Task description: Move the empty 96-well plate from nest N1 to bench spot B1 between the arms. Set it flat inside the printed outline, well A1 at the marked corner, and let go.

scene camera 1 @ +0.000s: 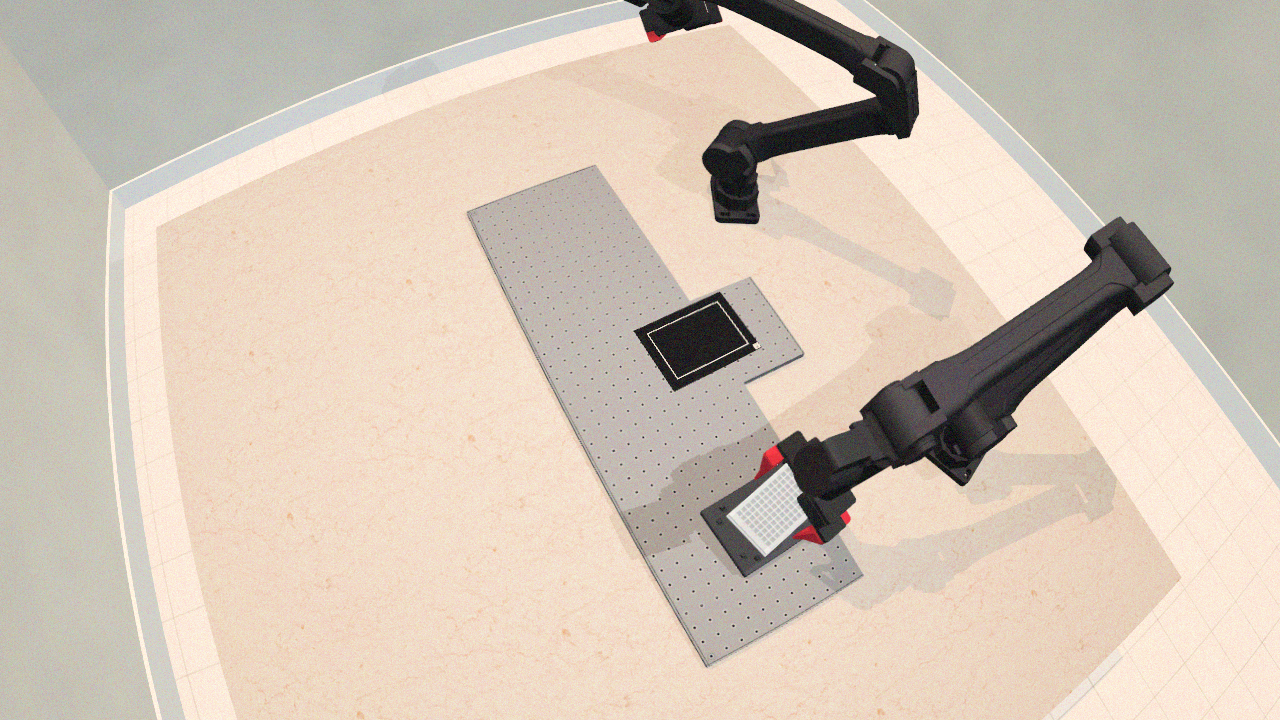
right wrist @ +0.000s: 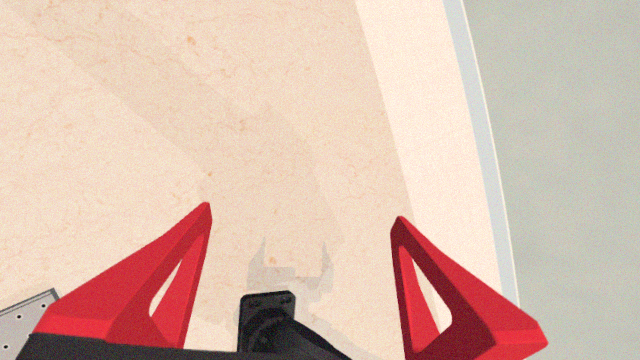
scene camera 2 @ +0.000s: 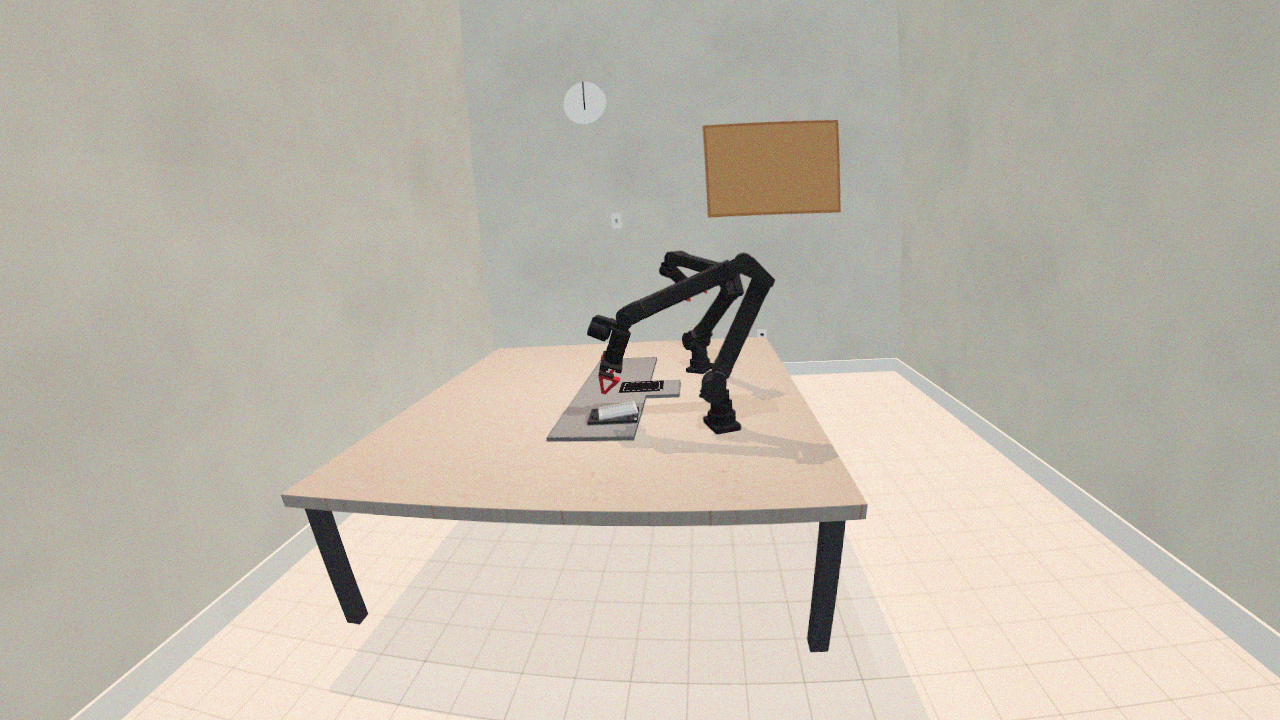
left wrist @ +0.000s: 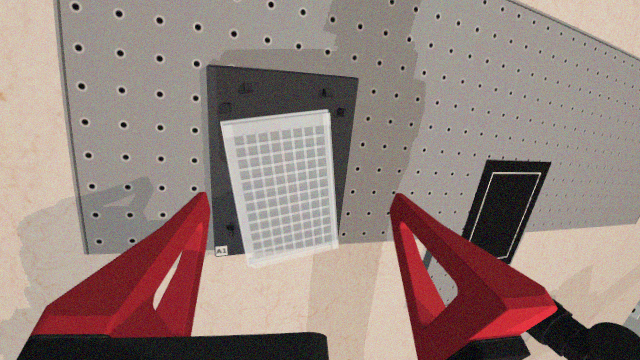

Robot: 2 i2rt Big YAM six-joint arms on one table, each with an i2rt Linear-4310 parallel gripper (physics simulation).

Observation:
My left gripper is open and holds nothing. Also in view: a white well plate. My right gripper is open, with nothing in its grasp. Also in view: a dark nest.
My left gripper shows as well in scene camera 2 and in the left wrist view.

